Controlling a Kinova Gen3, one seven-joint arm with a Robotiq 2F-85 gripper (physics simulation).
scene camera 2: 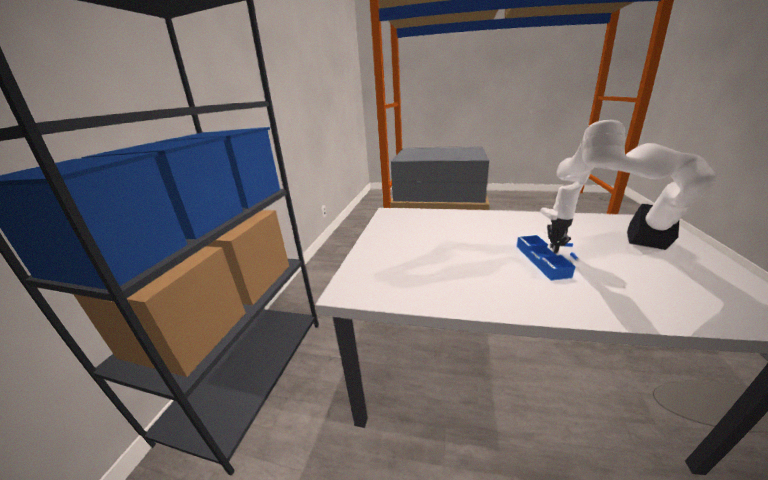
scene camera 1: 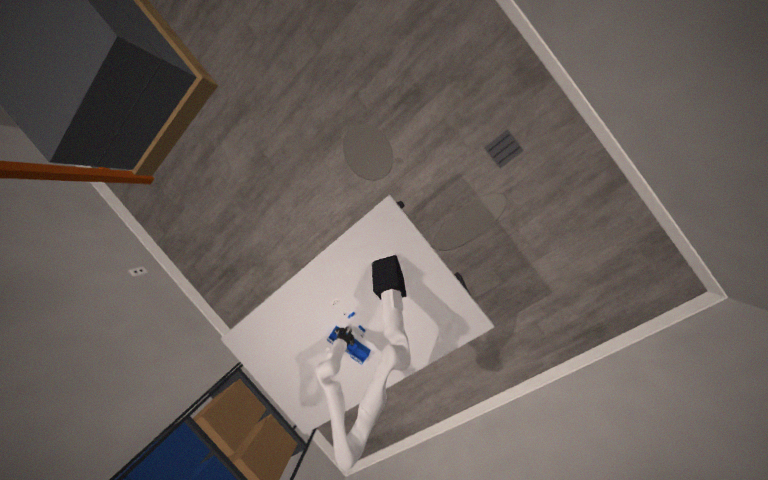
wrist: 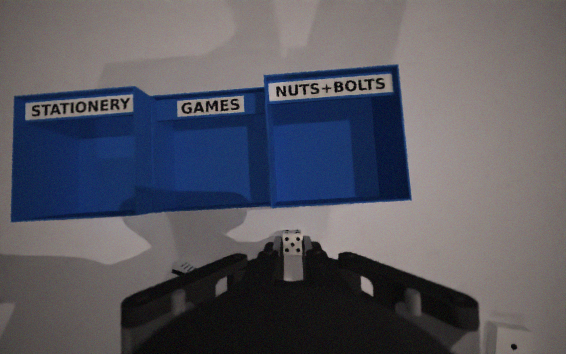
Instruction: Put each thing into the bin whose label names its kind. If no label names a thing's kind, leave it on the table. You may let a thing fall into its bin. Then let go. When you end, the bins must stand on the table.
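Places are measured from the arm's base along level axes (x ahead, y left, z up), in centimetres.
Pixels of known places: gripper, fingertip midpoint: (scene camera 1: 349, 328) (wrist: 292, 247); arm's base, link origin: (scene camera 2: 659, 219) (scene camera 1: 390, 294).
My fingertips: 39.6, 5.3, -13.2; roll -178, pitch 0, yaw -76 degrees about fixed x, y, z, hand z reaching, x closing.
Observation:
For each thing: its top centre in the pictures, then the offset to it from my fingertips, as dx, dy, dz. "pt": a spot on its surface instead. Level surfaces: height alone.
- white die with black dots, top centre: (wrist: 292, 244) +0.7, +0.2, +1.6
- blue STATIONERY bin, surface spot: (wrist: 45, 137) pt +4.6, +19.8, +3.0
- GAMES bin, top centre: (wrist: 200, 145) (scene camera 2: 544, 250) (scene camera 1: 347, 347) +6.2, +7.3, +4.7
- NUTS BOLTS bin, surface spot: (wrist: 393, 145) pt +9.0, -4.9, +3.5
- small black-and-white piece, top centre: (wrist: 181, 279) -4.0, +8.0, +1.1
- white piece with a black dot, surface spot: (wrist: 513, 344) pt -3.0, -17.3, +0.7
- white table, surface height: dz +0.0
My gripper (scene camera 1: 346, 336) (scene camera 2: 555, 249) (wrist: 292, 247) is shut on a white die with black dots (wrist: 292, 244), beside the row of bins; its height over the table is hard to tell. In the wrist view, the blue STATIONERY bin (wrist: 45, 137) is at left, the GAMES bin (wrist: 167, 109) in the middle and the NUTS+BOLTS bin (wrist: 393, 145) at right. No things show inside them. A small black-and-white piece (wrist: 184, 268) lies left of the fingertips, partly hidden. Part of a white piece with a black dot (wrist: 513, 344) shows at lower right.
Small blue things (scene camera 1: 351, 314) (scene camera 2: 573, 256) lie on the white table (scene camera 1: 390, 226) (scene camera 2: 430, 294) on the arm-base side of the bins. Small pale things (scene camera 1: 335, 302) lie near them. The black arm base (scene camera 1: 387, 274) (scene camera 2: 651, 229) stands on the table. A shelf unit (scene camera 2: 277, 152) stands beyond one table end.

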